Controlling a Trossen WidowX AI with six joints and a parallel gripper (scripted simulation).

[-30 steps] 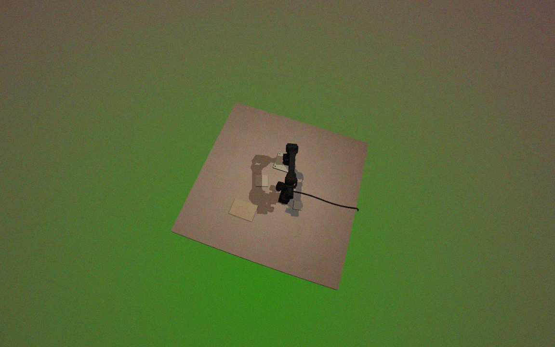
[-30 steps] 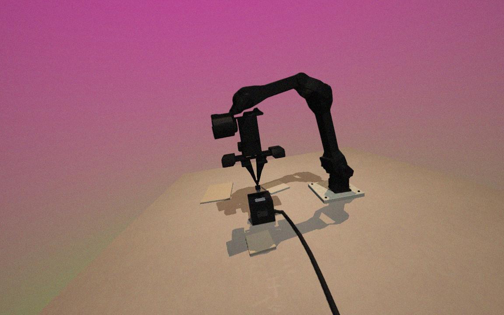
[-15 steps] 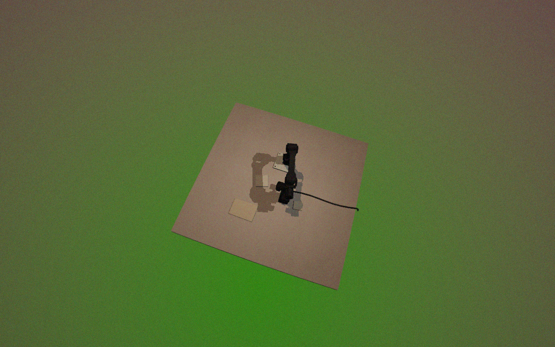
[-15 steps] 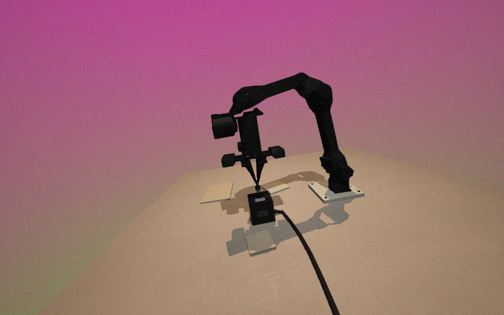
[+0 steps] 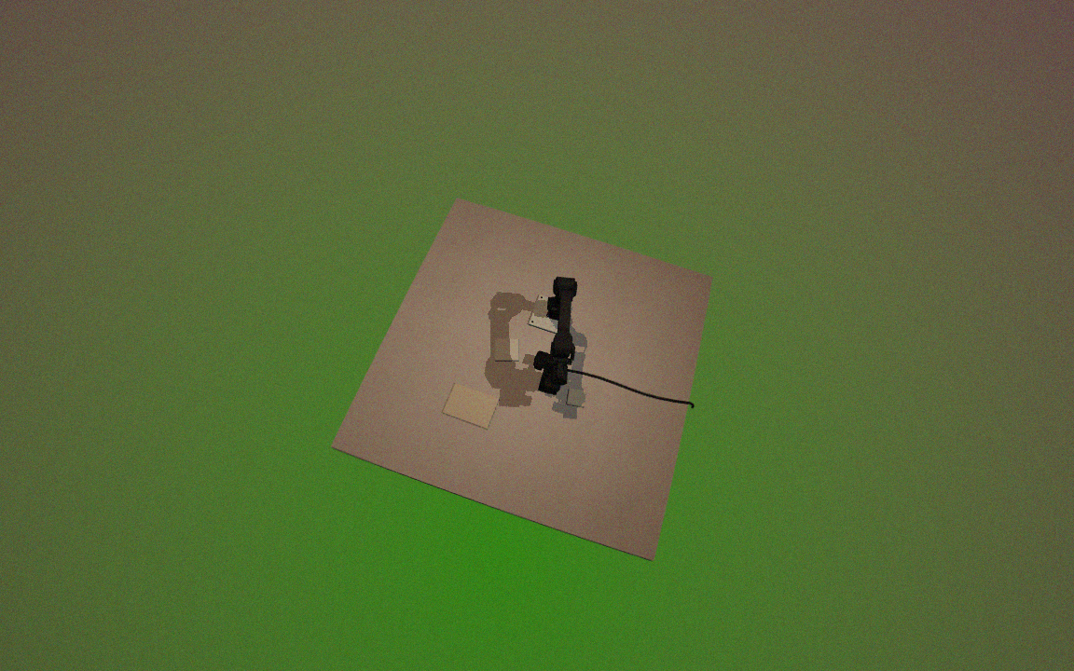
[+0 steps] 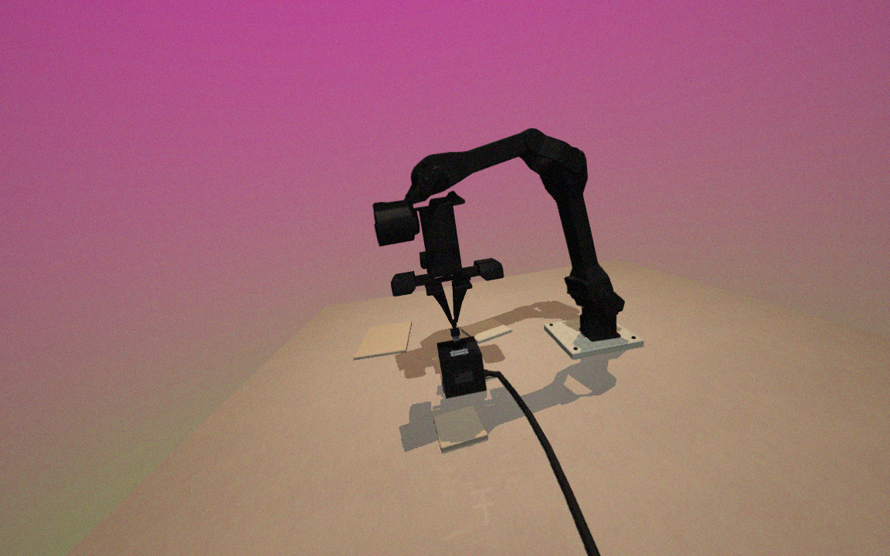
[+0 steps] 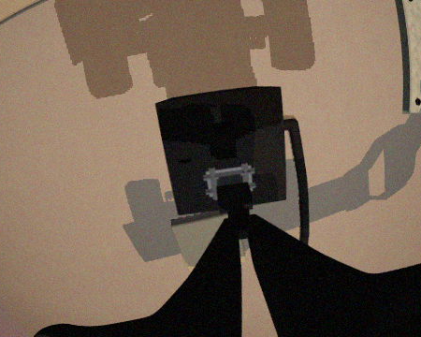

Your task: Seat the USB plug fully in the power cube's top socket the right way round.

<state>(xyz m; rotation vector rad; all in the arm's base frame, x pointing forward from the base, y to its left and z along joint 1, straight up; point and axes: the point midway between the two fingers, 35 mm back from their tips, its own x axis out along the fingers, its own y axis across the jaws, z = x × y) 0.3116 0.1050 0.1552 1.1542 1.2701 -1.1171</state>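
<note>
Now: gripper tip 2 cm above the dark USB plug. Also, from my gripper tip: light socket: 6 cm below.
</note>
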